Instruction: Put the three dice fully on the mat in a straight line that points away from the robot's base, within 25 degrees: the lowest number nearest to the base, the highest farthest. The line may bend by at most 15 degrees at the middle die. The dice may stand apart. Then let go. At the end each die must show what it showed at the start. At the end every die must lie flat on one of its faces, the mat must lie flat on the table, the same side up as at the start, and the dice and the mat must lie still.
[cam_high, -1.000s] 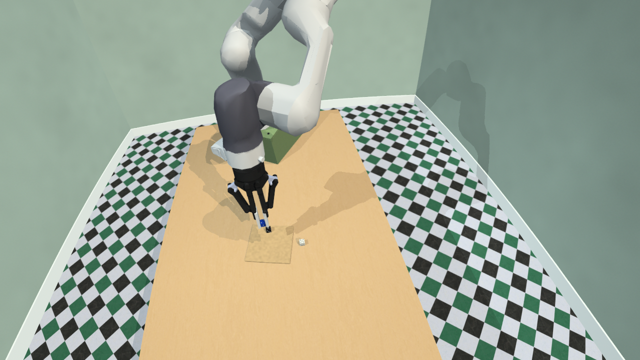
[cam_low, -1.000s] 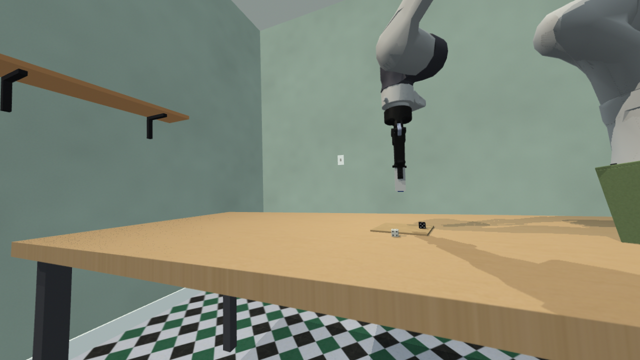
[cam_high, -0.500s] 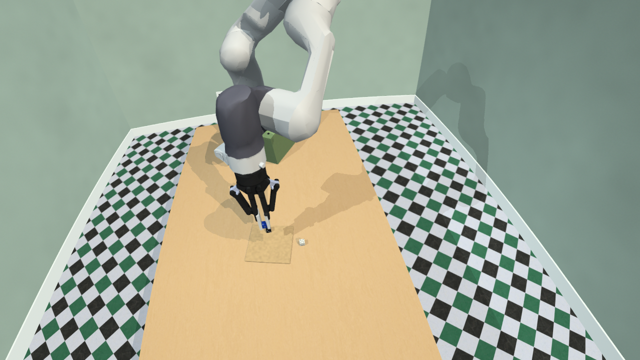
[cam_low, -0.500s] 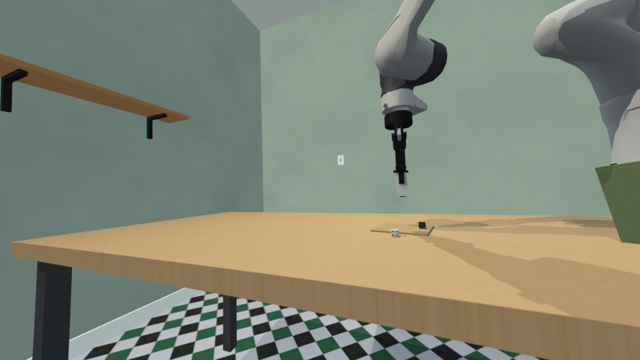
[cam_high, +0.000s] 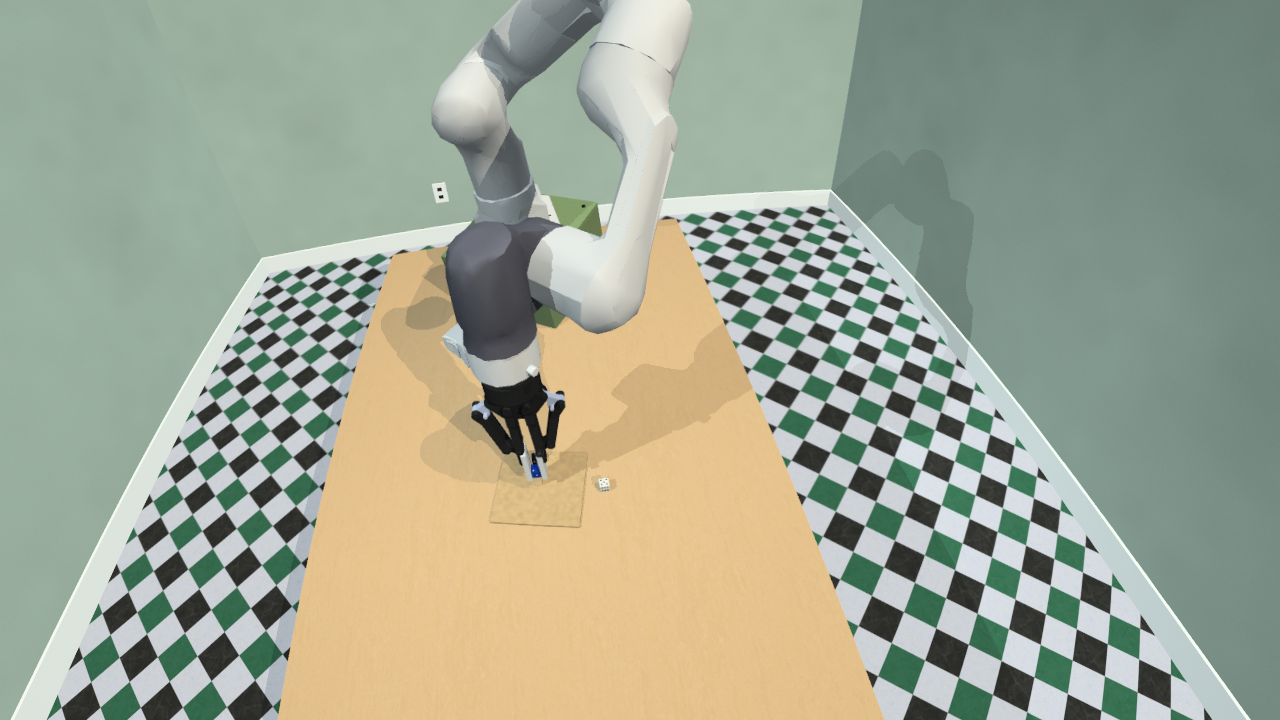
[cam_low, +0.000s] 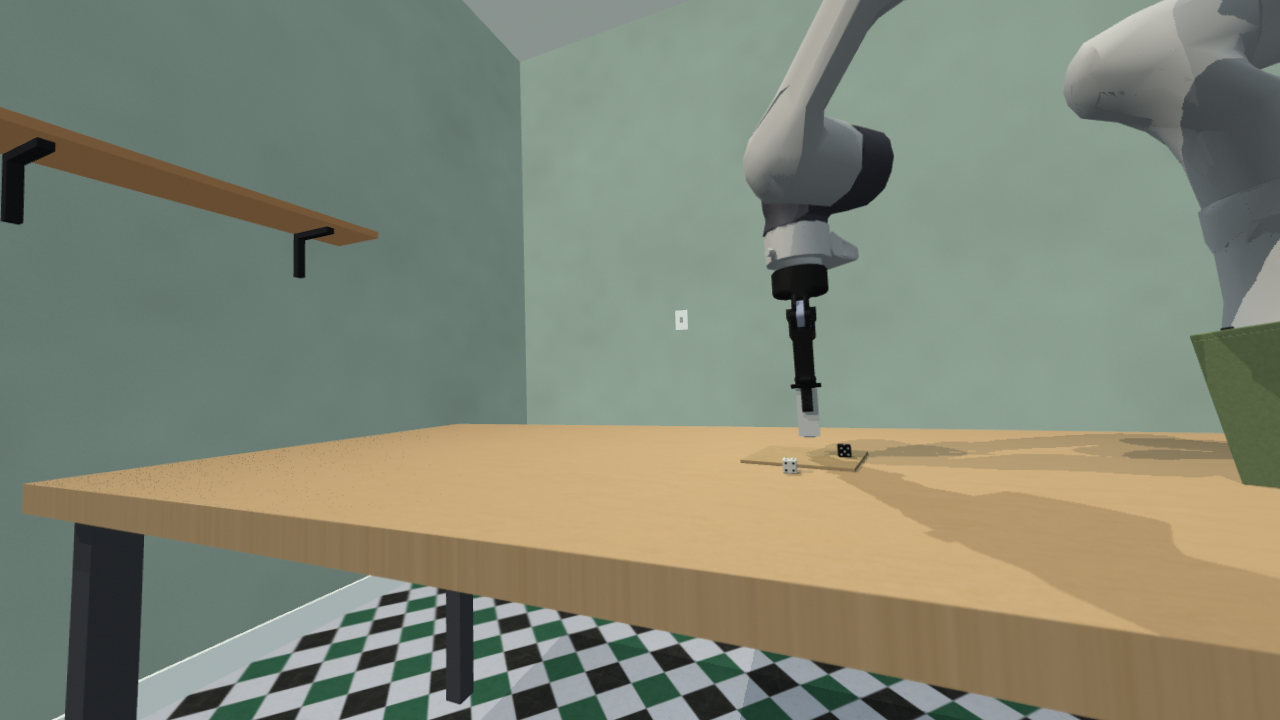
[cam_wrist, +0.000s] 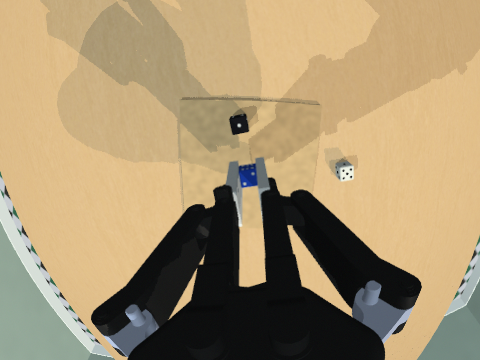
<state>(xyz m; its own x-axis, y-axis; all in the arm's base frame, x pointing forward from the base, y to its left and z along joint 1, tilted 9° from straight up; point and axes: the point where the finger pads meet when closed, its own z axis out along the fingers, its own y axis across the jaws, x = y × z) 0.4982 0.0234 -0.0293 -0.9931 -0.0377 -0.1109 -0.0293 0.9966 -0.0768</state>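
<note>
My gripper is now 10 mm short of the tan mat and 60 mm above it. Round my hand: black die (40 mm behind, 50 mm below); blue die (30 mm below); white die (20 mm ahead, 100 mm to the left, 60 mm below).
</note>
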